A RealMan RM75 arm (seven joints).
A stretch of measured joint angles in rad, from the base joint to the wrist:
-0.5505, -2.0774, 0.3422, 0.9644, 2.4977, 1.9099, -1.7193
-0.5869, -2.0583, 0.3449, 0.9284, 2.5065, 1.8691, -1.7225
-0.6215, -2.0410, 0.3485, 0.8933, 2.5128, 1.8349, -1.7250
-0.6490, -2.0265, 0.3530, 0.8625, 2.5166, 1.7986, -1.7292
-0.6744, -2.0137, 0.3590, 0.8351, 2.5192, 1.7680, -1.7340
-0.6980, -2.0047, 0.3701, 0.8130, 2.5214, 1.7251, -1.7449
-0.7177, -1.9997, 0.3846, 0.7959, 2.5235, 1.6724, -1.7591
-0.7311, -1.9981, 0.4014, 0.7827, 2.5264, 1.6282, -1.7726
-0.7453, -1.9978, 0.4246, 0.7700, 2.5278, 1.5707, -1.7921
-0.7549, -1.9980, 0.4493, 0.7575, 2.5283, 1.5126, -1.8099
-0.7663, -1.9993, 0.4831, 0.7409, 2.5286, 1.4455, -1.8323
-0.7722, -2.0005, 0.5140, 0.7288, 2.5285, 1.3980, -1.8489
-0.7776, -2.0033, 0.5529, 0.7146, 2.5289, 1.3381, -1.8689
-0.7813, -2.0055, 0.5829, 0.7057, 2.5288, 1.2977, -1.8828
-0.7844, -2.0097, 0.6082, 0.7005, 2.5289, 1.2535, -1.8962
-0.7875, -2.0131, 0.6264, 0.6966, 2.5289, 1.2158, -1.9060
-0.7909, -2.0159, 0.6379, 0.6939, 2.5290, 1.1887, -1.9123
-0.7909, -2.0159, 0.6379, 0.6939, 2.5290, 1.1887, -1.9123
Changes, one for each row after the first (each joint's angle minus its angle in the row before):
-0.0364, 0.0191, 0.0027, -0.0360, 0.0088, -0.0408, -0.0032
-0.0346, 0.0173, 0.0036, -0.0351, 0.0063, -0.0342, -0.0025
-0.0275, 0.0145, 0.0045, -0.0308, 0.0038, -0.0363, -0.0042
-0.0254, 0.0128, 0.0060, -0.0274, 0.0026, -0.0306, -0.0048
-0.0236, 0.0090, 0.0111, -0.0221, 0.0022, -0.0429, -0.0109
-0.0197, 0.0050, 0.0145, -0.0171, 0.0021, -0.0527, -0.0142
-0.0134, 0.0016, 0.0168, -0.0132, 0.0029, -0.0442, -0.0135
-0.0142, 0.0003, 0.0232, -0.0127, 0.0014, -0.0575, -0.0195
-0.0096, -0.0002, 0.0247, -0.0125, 0.0005, -0.0581, -0.0178
-0.0114, -0.0013, 0.0338, -0.0166, 0.0003, -0.0671, -0.0224
-0.0059, -0.0012, 0.0309, -0.0121, -0.0001, -0.0475, -0.0166
-0.0054, -0.0028, 0.0389, -0.0142, 0.0004, -0.0599, -0.0200
-0.0037, -0.0022, 0.0300, -0.0089, -0.0001, -0.0404, -0.0139
-0.0031, -0.0042, 0.0253, -0.0052, 0.0001, -0.0442, -0.0134
-0.0031, -0.0034, 0.0182, -0.0039, 0.0000, -0.0377, -0.0098
-0.0034, -0.0028, 0.0115, -0.0027, 0.0001, -0.0271, -0.0063
0.0000, 0.0000, 0.0000, 0.0000, 0.0000, 0.0000, 0.0000

